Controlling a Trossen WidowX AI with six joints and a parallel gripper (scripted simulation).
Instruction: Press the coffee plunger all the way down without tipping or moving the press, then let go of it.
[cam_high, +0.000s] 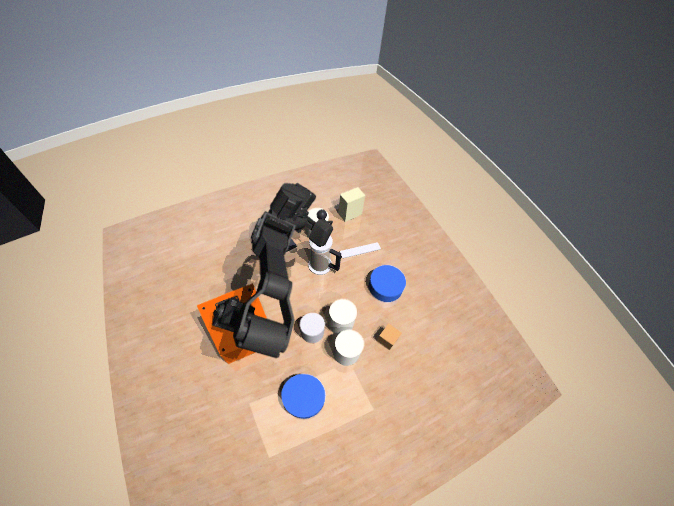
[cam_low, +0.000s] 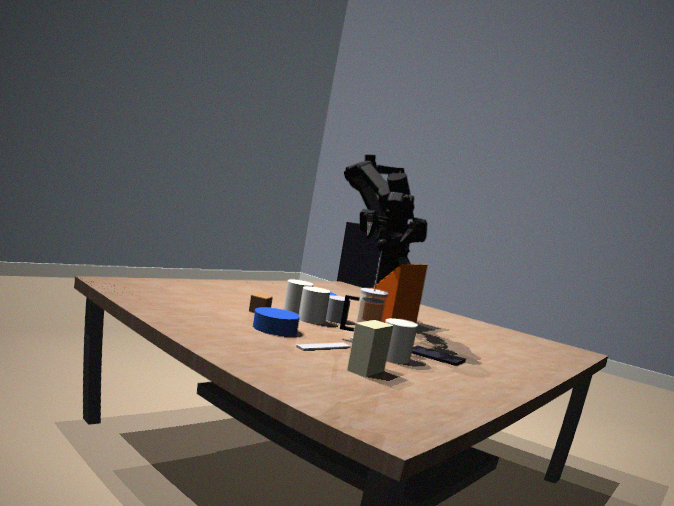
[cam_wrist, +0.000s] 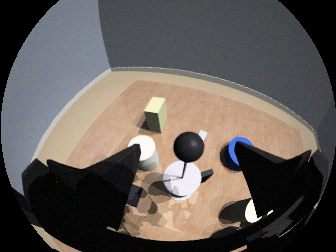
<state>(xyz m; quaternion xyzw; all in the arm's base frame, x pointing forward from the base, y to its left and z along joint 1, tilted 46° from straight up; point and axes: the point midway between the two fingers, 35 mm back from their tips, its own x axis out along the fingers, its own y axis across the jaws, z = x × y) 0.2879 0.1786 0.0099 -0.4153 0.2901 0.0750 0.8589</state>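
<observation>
Now: gripper tip 150 mm above the coffee press, 20 mm short of it and 10 mm to the left of it. Round my gripper tip: small brown box (340 mm to the right, 250 mm below, 90 mm ahead); cream box (220 mm below, 210 mm ahead, 170 mm to the left); dark slab (270 mm below, 180 mm to the left, 80 mm behind).
</observation>
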